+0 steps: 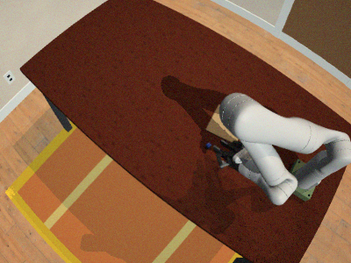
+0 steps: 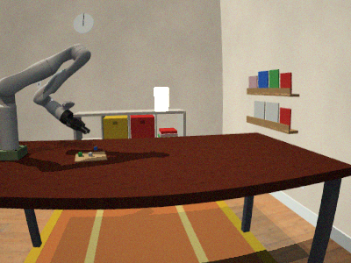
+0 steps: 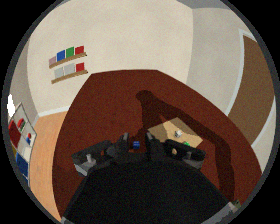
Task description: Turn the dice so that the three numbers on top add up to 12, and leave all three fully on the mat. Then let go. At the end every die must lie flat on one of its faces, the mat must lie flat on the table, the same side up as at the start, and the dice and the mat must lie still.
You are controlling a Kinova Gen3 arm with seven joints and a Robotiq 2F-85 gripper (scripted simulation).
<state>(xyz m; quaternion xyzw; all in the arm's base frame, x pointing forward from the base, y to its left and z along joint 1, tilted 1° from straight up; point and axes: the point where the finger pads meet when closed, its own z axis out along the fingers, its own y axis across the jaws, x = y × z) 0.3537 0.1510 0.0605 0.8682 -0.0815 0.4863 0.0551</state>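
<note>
Now: hand 90 mm above the blue die, 50 mm short of it and 10 mm to the left of it. The rest, counted from my hand: white die: 140 mm to the right, 90 mm below, 50 mm ahead; then green die: 140 mm to the right, 90 mm below, 10 mm ahead; then tan mat: 140 mm to the right, 100 mm below, 60 mm ahead.
</note>
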